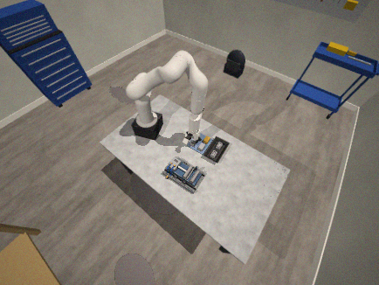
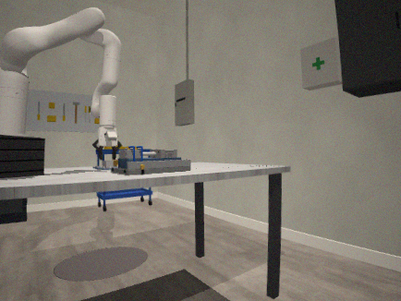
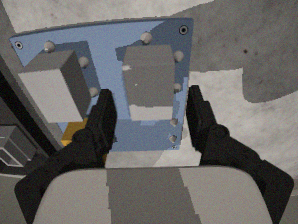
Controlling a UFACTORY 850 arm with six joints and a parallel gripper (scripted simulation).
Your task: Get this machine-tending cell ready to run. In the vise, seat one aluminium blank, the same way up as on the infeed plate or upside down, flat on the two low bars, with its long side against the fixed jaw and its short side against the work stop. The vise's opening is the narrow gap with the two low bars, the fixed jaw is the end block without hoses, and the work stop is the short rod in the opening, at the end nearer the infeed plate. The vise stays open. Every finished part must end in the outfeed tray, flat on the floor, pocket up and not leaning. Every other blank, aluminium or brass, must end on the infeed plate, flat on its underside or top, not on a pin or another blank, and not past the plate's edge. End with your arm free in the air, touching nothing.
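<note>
The grey aluminium blank is 4 cm below my hand. Round my hand: blue vise body 28 cm to the right, 12 cm ahead, 3 cm below; brass blank 10 cm to the left, 8 cm ahead, 4 cm below.
</note>
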